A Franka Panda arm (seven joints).
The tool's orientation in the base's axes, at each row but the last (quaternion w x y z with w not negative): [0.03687, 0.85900, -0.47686, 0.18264]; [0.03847, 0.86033, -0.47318, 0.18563]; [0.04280, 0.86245, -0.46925, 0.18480]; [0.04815, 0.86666, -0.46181, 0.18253]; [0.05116, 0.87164, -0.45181, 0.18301]
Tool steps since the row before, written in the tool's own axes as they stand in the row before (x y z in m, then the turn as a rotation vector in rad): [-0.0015, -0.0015, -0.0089, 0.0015, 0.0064, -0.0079]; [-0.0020, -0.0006, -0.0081, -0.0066, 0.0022, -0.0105]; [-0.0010, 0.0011, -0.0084, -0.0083, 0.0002, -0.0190]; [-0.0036, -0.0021, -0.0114, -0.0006, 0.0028, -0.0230]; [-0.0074, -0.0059, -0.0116, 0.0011, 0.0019, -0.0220]
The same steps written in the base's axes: [-0.0019, 0.0041, 0.0079, -0.0068, -0.0028, 0.0072]; [-0.0028, 0.0039, 0.0069, -0.0080, 0.0066, 0.0072]; [-0.0037, 0.0023, 0.0073, -0.0095, 0.0112, 0.0146]; [-0.0032, 0.0069, 0.0095, -0.0088, 0.0047, 0.0209]; [-0.0023, 0.0121, 0.0085, -0.0070, 0.0036, 0.0207]
